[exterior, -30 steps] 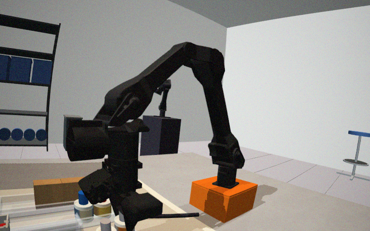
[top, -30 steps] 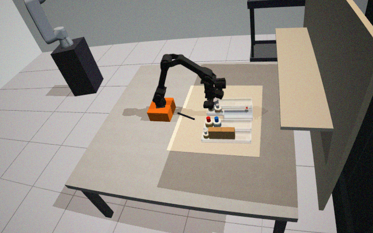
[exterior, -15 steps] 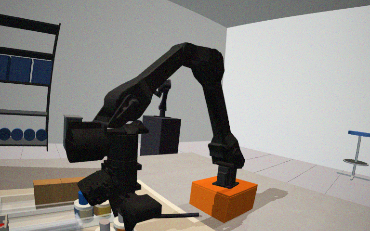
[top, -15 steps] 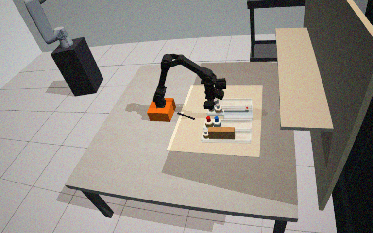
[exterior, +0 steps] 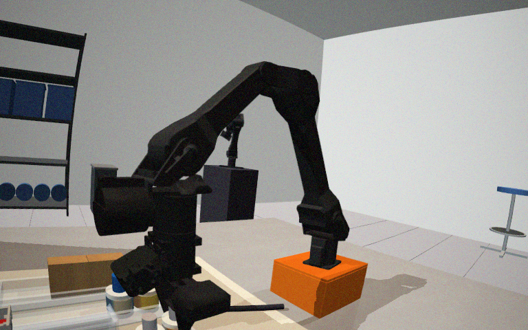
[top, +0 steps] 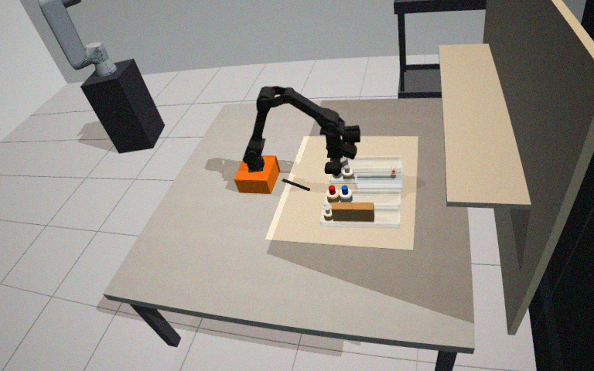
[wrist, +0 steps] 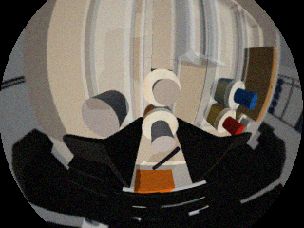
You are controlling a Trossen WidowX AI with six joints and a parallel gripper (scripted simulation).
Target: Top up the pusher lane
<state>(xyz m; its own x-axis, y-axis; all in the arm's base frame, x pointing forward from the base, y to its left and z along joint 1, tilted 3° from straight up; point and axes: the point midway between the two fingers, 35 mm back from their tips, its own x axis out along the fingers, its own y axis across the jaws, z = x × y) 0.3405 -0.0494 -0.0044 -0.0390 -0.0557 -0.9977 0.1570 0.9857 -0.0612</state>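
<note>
Now: the grey-topped cylinder 2 cm ahead of my gripper tip, 8 cm to the left of it and 1 cm below it. Also, from my gripper tip: black rod: 18 cm behind, 1 cm to the right, 4 cm below; then clear sprung lane: 14 cm ahead, 5 cm to the right, 2 cm below; then small jar: 4 cm behind, 22 cm to the right, 1 cm below.
</note>
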